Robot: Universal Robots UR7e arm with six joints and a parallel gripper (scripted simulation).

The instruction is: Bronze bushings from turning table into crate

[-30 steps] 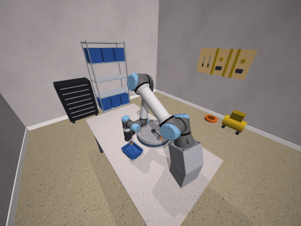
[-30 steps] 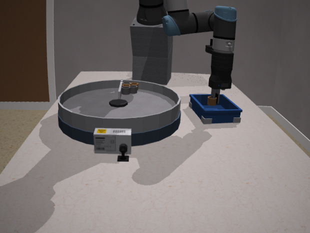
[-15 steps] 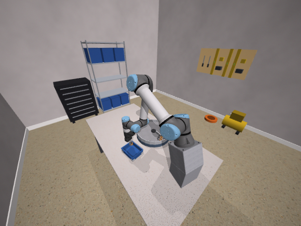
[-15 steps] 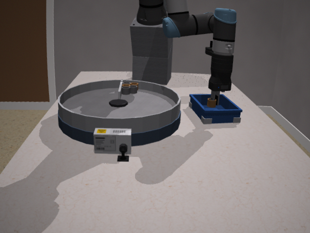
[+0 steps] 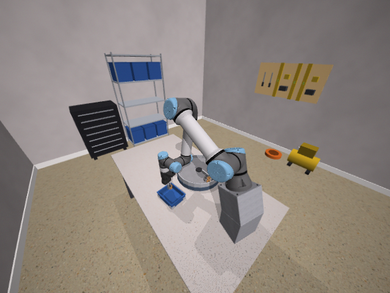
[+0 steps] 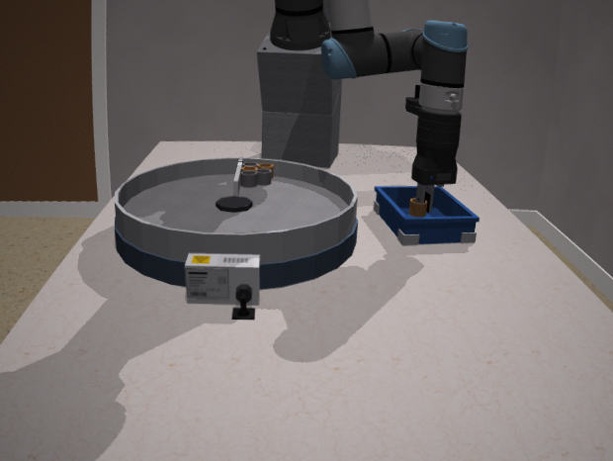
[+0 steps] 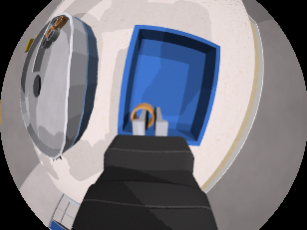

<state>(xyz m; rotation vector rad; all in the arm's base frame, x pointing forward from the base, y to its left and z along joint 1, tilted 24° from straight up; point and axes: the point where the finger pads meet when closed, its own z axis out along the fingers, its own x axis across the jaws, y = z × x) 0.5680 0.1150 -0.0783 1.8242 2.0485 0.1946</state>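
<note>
Now: the blue crate 50 mm behind my hand, 40 mm below it and 30 mm to the left of it. From my hand the other things lie so: grey turning table (340 mm to the right, 50 mm behind, 10 mm below).
</note>
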